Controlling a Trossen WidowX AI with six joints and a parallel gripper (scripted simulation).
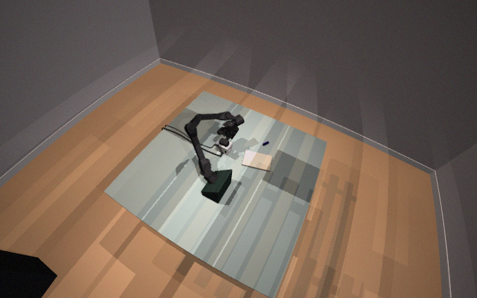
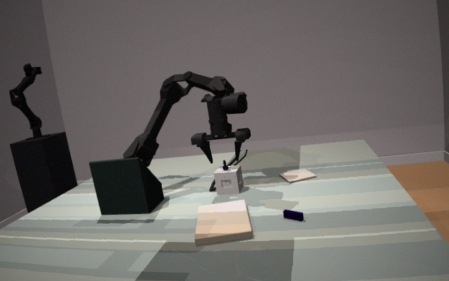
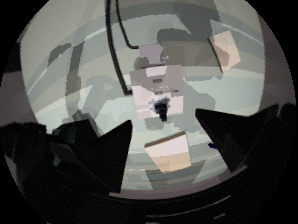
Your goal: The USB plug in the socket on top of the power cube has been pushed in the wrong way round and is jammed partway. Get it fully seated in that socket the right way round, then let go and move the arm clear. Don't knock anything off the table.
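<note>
My gripper tip is now 20 mm above the USB plug. Round my gripper tip: thin pale pad (230 mm ahead, 100 mm to the left, 100 mm below); small dark blue block (240 mm to the right, 200 mm ahead, 100 mm below); tan pad (240 mm to the right, 100 mm below, 10 mm ahead).
</note>
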